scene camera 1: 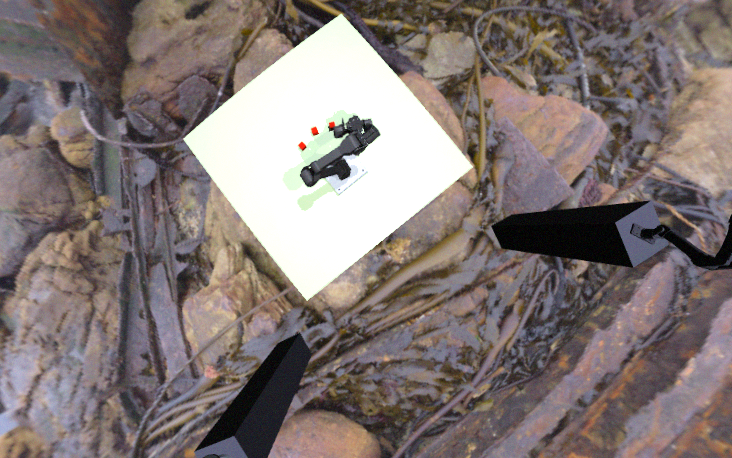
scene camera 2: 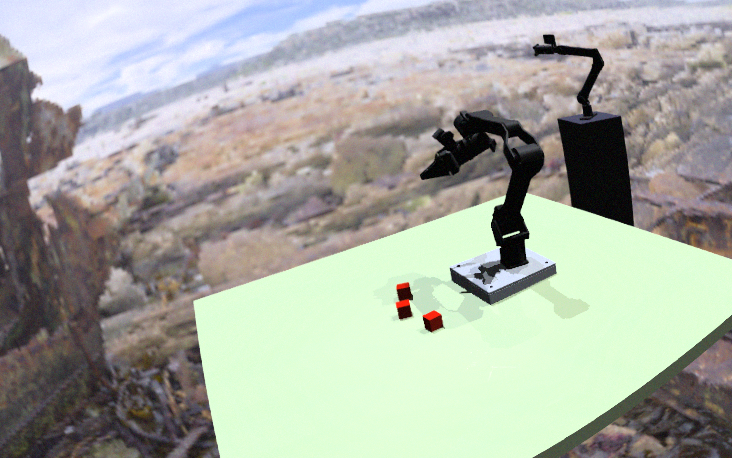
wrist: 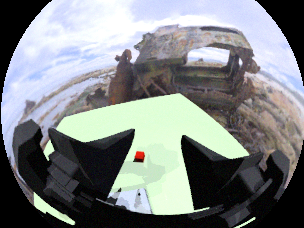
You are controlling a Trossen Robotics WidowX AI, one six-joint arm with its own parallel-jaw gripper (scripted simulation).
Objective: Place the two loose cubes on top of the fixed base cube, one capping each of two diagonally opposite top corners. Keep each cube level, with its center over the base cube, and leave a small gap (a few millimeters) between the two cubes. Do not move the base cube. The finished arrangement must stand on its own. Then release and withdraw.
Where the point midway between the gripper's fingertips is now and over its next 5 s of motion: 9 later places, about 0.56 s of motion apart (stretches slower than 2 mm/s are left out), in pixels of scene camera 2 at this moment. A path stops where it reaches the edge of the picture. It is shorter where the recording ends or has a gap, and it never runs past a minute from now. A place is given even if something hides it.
My gripper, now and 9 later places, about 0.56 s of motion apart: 420, 177; 409, 204; 400, 233; 394, 254; 400, 276; 401, 284; 403, 290; 399, 282; 395, 264; 395, 256
